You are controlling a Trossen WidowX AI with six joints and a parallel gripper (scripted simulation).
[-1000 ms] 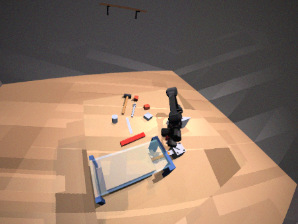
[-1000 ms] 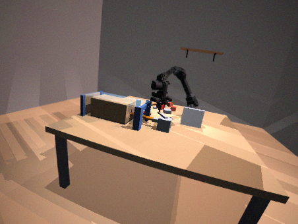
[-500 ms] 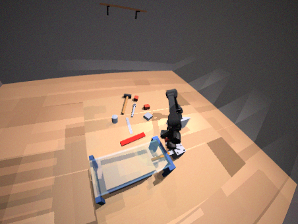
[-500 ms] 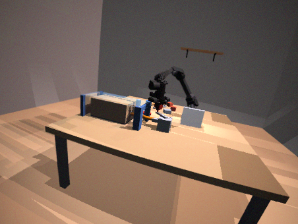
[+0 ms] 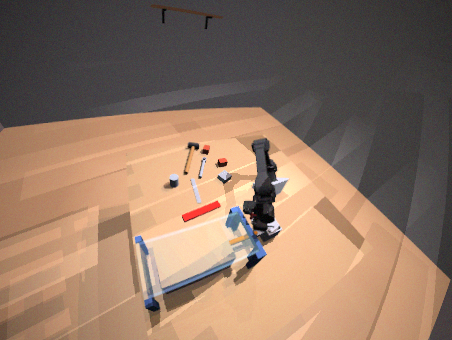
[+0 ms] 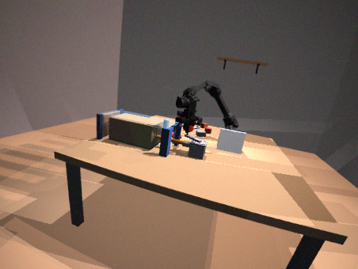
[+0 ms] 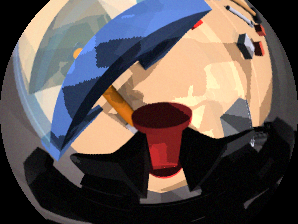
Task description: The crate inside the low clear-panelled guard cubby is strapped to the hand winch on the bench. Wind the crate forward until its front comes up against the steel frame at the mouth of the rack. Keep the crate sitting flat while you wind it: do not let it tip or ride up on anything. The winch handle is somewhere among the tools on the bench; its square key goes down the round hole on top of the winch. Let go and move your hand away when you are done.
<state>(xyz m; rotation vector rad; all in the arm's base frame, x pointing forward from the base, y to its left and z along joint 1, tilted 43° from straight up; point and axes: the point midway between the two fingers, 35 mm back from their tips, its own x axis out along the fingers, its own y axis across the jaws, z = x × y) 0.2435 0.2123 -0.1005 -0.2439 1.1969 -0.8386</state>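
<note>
My gripper tip is now 30 mm past the winch handle, 20 mm to the right of it and 10 mm above it. The rest, counted from my gripper tip: red grip 20 mm above; then blue frame 70 mm ahead, 50 mm to the left, 10 mm below; then grey winch 110 mm behind, 30 mm to the left, 80 mm below.
</note>
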